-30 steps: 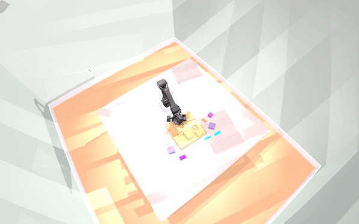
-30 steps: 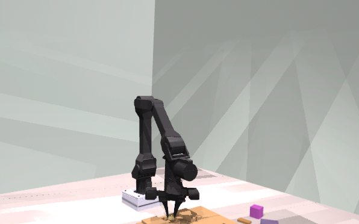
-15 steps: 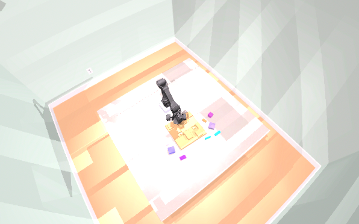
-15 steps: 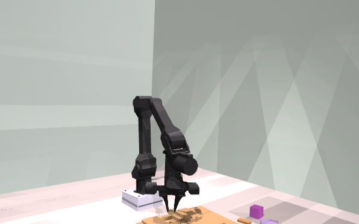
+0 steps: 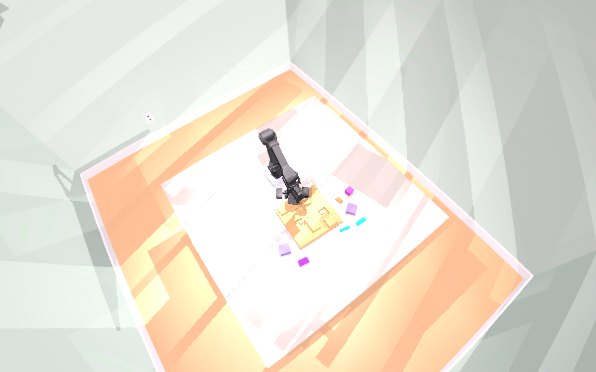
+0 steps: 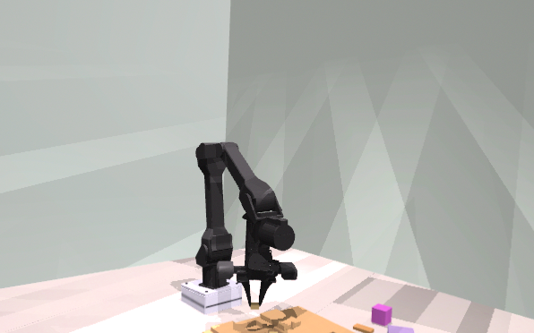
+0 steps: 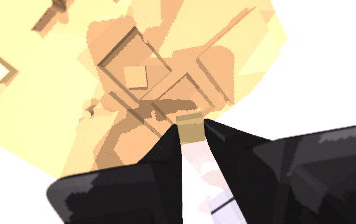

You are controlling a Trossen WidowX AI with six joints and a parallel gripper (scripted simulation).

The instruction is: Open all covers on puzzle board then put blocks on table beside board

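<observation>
Right now my gripper tip is 110 mm short of the puzzle board and 50 mm above it. The rest, counted from my gripper tip: blue-violet block 230 mm to the right, 170 mm ahead, 60 mm below; then lilac block 270 mm ahead, 220 mm to the left, 60 mm below; then small orange piece 220 mm to the left, 170 mm ahead, 70 mm below.
</observation>
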